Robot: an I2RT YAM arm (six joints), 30 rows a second.
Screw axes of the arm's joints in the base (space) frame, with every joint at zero. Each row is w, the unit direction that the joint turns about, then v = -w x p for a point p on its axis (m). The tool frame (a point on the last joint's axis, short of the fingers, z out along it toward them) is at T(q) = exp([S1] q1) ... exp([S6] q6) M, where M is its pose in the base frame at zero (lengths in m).
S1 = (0, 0, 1, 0, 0, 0)
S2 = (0, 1, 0, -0.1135, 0, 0.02)
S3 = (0, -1, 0, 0.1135, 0, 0.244)
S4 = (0, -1, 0, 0.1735, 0, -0.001)
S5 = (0, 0, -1, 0, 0.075, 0)
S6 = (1, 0, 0, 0, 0.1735, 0)
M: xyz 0.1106 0 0.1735 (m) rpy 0 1.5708 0 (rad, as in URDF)
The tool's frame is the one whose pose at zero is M.
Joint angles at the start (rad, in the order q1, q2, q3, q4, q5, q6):
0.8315, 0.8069, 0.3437, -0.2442, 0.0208, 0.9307
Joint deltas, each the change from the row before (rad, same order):
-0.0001, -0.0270, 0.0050, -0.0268, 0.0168, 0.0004
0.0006, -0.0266, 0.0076, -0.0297, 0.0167, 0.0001
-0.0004, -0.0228, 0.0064, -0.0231, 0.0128, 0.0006
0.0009, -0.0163, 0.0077, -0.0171, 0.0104, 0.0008
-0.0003, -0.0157, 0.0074, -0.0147, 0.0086, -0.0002
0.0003, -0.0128, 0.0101, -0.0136, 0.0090, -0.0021
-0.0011, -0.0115, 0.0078, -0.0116, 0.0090, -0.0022
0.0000, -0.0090, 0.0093, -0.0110, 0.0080, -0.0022
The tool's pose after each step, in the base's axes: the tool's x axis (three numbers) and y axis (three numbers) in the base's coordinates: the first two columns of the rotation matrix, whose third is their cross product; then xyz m. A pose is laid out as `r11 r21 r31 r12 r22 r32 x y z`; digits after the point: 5 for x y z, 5 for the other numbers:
-0.83667 0.27235 -0.47520 -0.08004 0.79750 0.59798 0.11123 0.11998 0.18048
-0.82803 0.28068 -0.48537 -0.07677 0.80077 0.59404 0.10952 0.11737 0.18431
-0.82019 0.28910 -0.49368 -0.07411 0.80197 0.59275 0.10814 0.11509 0.18770
-0.81342 0.29589 -0.50080 -0.07339 0.80187 0.59297 0.10718 0.11369 0.19108
-0.80644 0.30268 -0.50797 -0.07368 0.80092 0.59422 0.10636 0.11227 0.19446
-0.79890 0.30801 -0.51662 -0.07615 0.80022 0.59485 0.10579 0.11124 0.19844
-0.79135 0.31378 -0.52469 -0.07686 0.80036 0.59457 0.10536 0.11003 0.20162
-0.78467 0.31813 -0.53205 -0.07859 0.80030 0.59443 0.10497 0.10919 0.20503

